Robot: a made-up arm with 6 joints. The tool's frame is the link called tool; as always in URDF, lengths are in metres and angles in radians. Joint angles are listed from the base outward.
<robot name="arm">
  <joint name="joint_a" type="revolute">
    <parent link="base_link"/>
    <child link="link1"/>
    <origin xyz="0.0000 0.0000 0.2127" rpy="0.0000 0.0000 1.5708"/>
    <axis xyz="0 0 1"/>
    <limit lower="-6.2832" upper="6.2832"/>
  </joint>
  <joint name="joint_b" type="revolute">
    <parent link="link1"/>
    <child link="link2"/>
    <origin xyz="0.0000 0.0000 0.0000" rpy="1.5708 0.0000 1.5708"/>
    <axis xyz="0 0 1"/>
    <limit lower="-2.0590" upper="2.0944"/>
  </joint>
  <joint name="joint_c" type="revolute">
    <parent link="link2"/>
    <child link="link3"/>
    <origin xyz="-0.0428 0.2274 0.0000" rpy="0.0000 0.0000 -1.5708"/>
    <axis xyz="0 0 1"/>
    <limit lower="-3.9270" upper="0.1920"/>
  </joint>
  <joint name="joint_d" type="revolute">
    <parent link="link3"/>
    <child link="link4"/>
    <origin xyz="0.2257 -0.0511 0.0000" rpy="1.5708 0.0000 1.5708"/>
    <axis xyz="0 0 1"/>
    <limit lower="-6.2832" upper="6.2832"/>
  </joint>
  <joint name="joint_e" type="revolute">
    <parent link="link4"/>
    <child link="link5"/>
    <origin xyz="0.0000 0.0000 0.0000" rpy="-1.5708 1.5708 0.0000"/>
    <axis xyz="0 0 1"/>
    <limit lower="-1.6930" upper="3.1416"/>
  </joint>
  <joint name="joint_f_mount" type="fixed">
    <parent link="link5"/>
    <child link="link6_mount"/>
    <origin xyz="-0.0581 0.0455 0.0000"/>
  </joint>
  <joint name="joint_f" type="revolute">
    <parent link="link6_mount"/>
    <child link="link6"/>
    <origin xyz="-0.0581 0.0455 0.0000" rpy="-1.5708 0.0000 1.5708"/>
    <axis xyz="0 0 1"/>
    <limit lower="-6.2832" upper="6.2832"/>
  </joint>
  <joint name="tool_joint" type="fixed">
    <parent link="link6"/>
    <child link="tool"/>
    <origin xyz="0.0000 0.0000 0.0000"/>
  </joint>
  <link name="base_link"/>
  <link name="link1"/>
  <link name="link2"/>
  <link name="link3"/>
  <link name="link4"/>
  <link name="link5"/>
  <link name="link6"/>
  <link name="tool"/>
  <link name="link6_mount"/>
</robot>
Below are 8 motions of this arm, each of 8 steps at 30 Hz.
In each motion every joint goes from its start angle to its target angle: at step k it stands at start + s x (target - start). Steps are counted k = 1, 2, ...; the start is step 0. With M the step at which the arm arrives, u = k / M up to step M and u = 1 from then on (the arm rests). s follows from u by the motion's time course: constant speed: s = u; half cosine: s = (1 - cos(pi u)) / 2; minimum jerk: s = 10 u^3 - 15 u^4 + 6 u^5.
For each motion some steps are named. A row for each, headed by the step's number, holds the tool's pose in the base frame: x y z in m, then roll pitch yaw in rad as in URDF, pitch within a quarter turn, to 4 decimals.
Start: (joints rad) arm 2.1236 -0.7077 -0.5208 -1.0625 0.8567 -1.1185
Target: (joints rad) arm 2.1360 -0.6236 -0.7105 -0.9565 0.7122 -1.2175
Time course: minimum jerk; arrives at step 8
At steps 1, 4, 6, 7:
1: -0.1089 0.2228 0.3250 2.5225 0.8018 -2.7240
4: -0.1262 0.2299 0.3517 2.4511 0.7531 -2.6997
6: -0.1395 0.2348 0.3745 2.3873 0.7181 -2.6807
7: -0.1423 0.2357 0.3796 2.3726 0.7110 -2.6767

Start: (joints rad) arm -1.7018 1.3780 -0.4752 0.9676 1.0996 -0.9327
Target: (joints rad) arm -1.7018 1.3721 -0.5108 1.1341 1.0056 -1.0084
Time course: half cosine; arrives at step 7
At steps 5, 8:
5: 0.0496 0.0224 -0.0407 -1.7428 1.3239 -1.1653
8: 0.0477 0.0196 -0.0449 -1.8797 1.3116 -1.3052

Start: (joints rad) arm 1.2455 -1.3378 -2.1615 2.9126 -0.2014 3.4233
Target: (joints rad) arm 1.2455 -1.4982 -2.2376 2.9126 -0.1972 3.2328
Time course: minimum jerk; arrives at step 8
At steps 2, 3, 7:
2: -0.0649 -0.2722 0.6233 -0.0382 0.1879 -1.8580
3: -0.0698 -0.2868 0.6145 -0.0441 0.2279 -1.8913
7: -0.0892 -0.3441 0.5721 -0.0986 0.3888 -2.0370

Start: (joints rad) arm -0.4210 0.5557 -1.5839 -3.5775 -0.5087 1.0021
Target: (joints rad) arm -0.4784 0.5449 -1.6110 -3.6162 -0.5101 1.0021
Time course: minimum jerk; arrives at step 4
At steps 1, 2, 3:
1: 0.3055 -0.2026 0.1766 2.9456 0.5689 1.9842
2: 0.3024 -0.2124 0.1811 2.9460 0.5886 1.9693
3: 0.2990 -0.2221 0.1858 2.9467 0.6084 1.9543

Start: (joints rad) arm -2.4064 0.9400 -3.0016 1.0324 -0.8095 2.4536
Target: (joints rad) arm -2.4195 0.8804 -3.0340 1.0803 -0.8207 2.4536
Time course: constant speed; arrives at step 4
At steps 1, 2, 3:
1: -0.3487 -0.1425 0.5419 0.7551 0.4501 -2.2531
2: -0.3450 -0.1364 0.5468 0.7634 0.4242 -2.2490
3: -0.3412 -0.1303 0.5516 0.7714 0.3982 -2.2449

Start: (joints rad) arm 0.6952 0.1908 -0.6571 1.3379 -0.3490 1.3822
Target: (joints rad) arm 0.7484 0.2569 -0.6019 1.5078 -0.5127 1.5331
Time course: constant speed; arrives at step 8
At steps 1, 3, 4, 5, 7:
1: 0.3001 0.0914 0.1900 -2.6078 0.3584 -2.0439
3: 0.2937 0.0857 0.1854 -2.6096 0.3500 -2.1172
4: 0.2904 0.0827 0.1832 -2.6089 0.3453 -2.1532
5: 0.2870 0.0798 0.1813 -2.6071 0.3404 -2.1886
7: 0.2800 0.0739 0.1778 -2.6002 0.3301 -2.2581

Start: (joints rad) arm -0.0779 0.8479 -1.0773 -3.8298 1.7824 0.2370
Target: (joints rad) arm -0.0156 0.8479 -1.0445 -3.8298 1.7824 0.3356
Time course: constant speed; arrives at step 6
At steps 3, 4, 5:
3: 0.4138 0.0650 0.0798 0.3456 1.1725 1.0558
4: 0.4118 0.0694 0.0787 0.3945 1.1689 1.1172
5: 0.4096 0.0737 0.0775 0.4424 1.1643 1.1776

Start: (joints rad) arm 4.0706 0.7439 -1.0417 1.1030 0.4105 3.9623
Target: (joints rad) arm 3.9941 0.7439 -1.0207 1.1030 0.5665 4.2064
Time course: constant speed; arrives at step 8
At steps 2, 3, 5, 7, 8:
2: -0.2399 -0.2627 0.0157 -3.0687 -0.3993 -1.0304
3: -0.2392 -0.2605 0.0143 -3.0374 -0.4077 -1.0752
5: -0.2377 -0.2561 0.0118 -2.9727 -0.4199 -1.1658
7: -0.2361 -0.2517 0.0095 -2.9060 -0.4256 -1.2572
8: -0.2352 -0.2496 0.0084 -2.8722 -0.4259 -1.3028

